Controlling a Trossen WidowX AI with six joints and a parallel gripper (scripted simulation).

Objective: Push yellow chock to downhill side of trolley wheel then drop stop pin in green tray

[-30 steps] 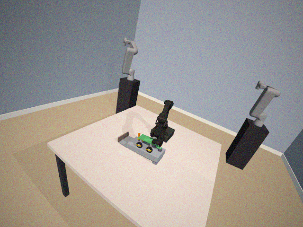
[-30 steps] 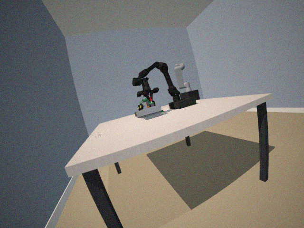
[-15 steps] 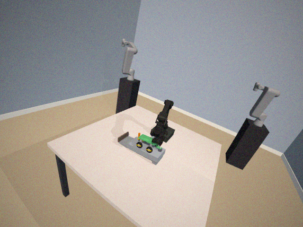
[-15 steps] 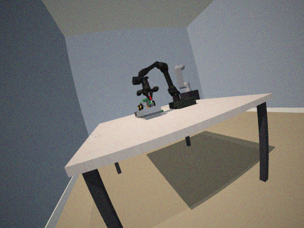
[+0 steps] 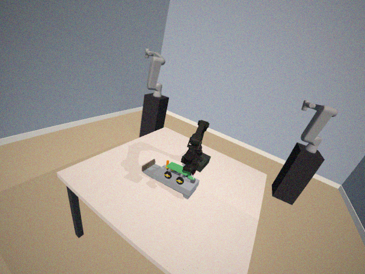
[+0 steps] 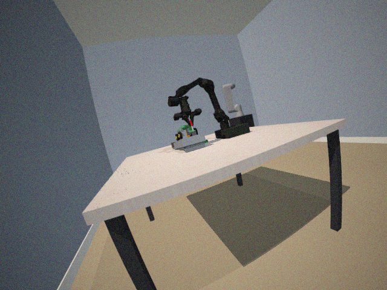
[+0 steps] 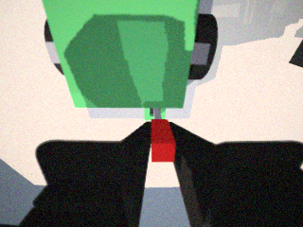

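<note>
The yellow chock is 5 cm behind my gripper tip, 21 cm to the right of it and 7 cm below it. From my gripper tip the other things lie so: red-headed stop pin (right at my gripper tip); then brown end wall (1 cm behind, 38 cm to the right, 12 cm below); then green trolley (1 cm ahead, 11 cm to the right, 4 cm below).
</note>
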